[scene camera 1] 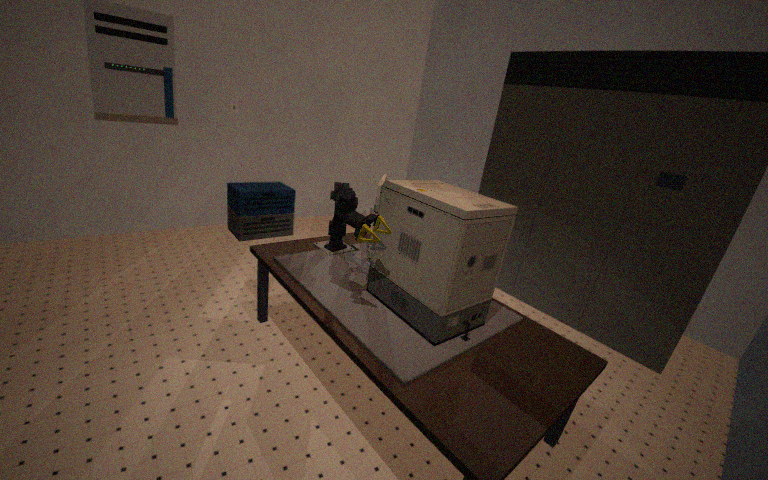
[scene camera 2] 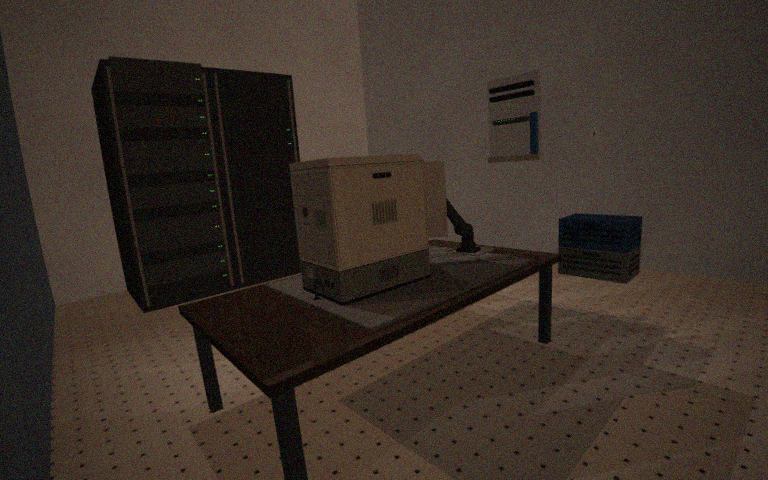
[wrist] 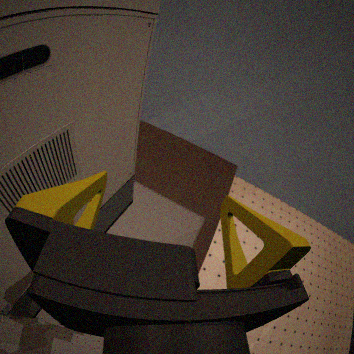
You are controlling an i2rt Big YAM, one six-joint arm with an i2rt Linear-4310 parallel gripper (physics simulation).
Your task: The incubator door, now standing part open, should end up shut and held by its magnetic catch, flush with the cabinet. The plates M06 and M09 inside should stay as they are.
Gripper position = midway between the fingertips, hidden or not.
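Open and holding nothing, the gripper (scene camera 1: 385,237) can also be seen in the wrist view, where the same gripper (wrist: 167,190) appears. The scene includes a beige incubator (wrist: 79,79) too.
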